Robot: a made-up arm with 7 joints. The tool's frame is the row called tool. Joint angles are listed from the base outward.
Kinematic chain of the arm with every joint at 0, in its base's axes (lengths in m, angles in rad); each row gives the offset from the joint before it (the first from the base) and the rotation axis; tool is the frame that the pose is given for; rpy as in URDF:
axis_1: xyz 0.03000 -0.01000 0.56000 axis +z
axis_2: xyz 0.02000 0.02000 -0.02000 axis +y
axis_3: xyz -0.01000 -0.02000 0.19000 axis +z
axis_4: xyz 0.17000 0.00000 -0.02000 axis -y
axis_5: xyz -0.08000 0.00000 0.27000 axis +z
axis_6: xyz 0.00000 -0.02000 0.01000 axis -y
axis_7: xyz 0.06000 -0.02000 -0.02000 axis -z
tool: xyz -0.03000 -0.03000 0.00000 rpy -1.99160 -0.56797 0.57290
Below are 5 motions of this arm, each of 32 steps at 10 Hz.
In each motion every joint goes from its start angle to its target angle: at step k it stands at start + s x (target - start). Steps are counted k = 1, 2, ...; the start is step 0. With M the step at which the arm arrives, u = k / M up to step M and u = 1 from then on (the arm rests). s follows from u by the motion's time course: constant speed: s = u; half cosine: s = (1 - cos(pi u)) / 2; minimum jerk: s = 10 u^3 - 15 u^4 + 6 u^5.
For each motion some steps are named. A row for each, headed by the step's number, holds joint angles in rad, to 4 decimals.
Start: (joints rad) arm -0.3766 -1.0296 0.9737 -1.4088 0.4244 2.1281 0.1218
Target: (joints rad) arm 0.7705 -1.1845 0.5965 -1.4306 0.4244 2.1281 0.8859
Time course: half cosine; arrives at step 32
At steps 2, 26, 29, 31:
2: -0.3656 -1.0311 0.9701 -1.4090 0.4244 2.1281 0.1291
26: 0.6738 -1.1714 0.6283 -1.4288 0.4244 2.1281 0.8215
29: 0.7458 -1.1812 0.6046 -1.4301 0.4244 2.1281 0.8694
31: 0.7677 -1.1841 0.5974 -1.4305 0.4244 2.1281 0.8841

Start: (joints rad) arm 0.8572 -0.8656 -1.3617 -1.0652 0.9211 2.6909 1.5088
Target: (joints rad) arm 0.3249 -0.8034 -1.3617 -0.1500 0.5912 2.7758 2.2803
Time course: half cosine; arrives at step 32
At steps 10, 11, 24, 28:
10: 0.7389 -0.8518 -1.3617 -0.8618 0.8478 2.7098 1.6802
11: 0.7165 -0.8492 -1.3617 -0.8233 0.8339 2.7133 1.7127
24: 0.4029 -0.8125 -1.3617 -0.2840 0.6395 2.7634 2.1673
28: 0.3452 -0.8058 -1.3617 -0.1848 0.6038 2.7726 2.2509

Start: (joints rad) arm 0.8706 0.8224 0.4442 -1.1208 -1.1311 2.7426 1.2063
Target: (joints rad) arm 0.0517 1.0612 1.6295 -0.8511 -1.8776 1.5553 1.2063
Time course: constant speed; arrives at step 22
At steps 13, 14, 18, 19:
13: 0.3867 0.9635 1.1446 -0.9614 -1.5722 2.0410 1.2063
14: 0.3495 0.9744 1.1985 -0.9492 -1.6061 1.9870 1.2063
18: 0.2006 1.0178 1.4140 -0.9001 -1.7419 1.7712 1.2063
19: 0.1634 1.0286 1.4679 -0.8879 -1.7758 1.7172 1.2063

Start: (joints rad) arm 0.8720 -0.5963 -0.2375 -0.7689 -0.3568 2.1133 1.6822
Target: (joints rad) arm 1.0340 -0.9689 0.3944 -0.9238 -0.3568 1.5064 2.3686
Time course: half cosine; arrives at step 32
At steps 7, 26, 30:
7: 0.8904 -0.6386 -0.1658 -0.7865 -0.3568 2.0444 1.7601
26: 1.0203 -0.9375 0.3412 -0.9107 -0.3568 1.5575 2.3108
30: 1.0324 -0.9653 0.3883 -0.9223 -0.3568 1.5122 2.3620

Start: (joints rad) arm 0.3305 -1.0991 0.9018 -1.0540 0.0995 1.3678 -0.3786
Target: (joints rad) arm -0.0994 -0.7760 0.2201 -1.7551 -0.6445 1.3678 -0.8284
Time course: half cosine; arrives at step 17
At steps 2, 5, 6, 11, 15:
2: 0.3160 -1.0882 0.8788 -1.0777 0.0744 1.3678 -0.3938
5: 0.2451 -1.0349 0.7664 -1.1933 -0.0483 1.3678 -0.4680
6: 0.2114 -1.0096 0.7129 -1.2483 -0.1067 1.3678 -0.5033
11: 0.0197 -0.8655 0.4090 -1.5608 -0.4383 1.3678 -0.7037
15: -0.0849 -0.7869 0.2431 -1.7314 -0.6194 1.3678 -0.8132

